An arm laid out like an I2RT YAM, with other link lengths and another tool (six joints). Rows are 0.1 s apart.
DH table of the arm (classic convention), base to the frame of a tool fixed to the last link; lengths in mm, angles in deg. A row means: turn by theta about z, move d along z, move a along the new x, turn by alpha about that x. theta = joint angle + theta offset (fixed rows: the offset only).
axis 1: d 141.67; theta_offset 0; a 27.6; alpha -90
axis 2: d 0; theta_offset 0; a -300.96; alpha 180
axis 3: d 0; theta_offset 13.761; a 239.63; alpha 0
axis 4: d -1.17; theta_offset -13.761; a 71.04; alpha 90
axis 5: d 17.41; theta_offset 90; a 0; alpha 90
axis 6: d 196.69; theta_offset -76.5; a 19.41; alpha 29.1
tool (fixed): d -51.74; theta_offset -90; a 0; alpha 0
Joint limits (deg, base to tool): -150..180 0..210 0..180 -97..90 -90..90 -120..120
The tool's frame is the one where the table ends.
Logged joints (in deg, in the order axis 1, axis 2, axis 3, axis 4, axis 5, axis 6), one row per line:
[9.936 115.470 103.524 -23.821 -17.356 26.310]
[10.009 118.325 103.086 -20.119 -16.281 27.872]
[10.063 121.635 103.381 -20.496 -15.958 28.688]
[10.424 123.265 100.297 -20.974 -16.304 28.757]
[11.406 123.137 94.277 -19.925 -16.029 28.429]
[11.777 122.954 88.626 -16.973 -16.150 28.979]
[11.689 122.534 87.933 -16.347 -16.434 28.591]
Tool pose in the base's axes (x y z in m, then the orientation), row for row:
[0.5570 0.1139 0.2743 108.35 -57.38 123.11]
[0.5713 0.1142 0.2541 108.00 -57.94 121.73]
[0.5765 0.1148 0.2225 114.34 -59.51 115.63]
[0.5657 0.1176 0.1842 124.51 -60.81 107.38]
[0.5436 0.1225 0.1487 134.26 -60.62 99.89]
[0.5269 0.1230 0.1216 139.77 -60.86 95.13]
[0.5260 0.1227 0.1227 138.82 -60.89 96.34]
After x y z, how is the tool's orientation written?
As angles about the fixed x, y, z axes (roll, pitch, yaw), in degrees.
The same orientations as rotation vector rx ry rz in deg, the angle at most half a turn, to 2 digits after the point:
[-99.36 -83.37 -108.01]
[-100.96 -81.62 -108.90]
[-104.25 -80.19 -104.95]
[-107.27 -79.48 -98.40]
[-109.59 -79.89 -92.05]
[-111.03 -78.98 -88.80]
[-110.38 -79.37 -89.20]

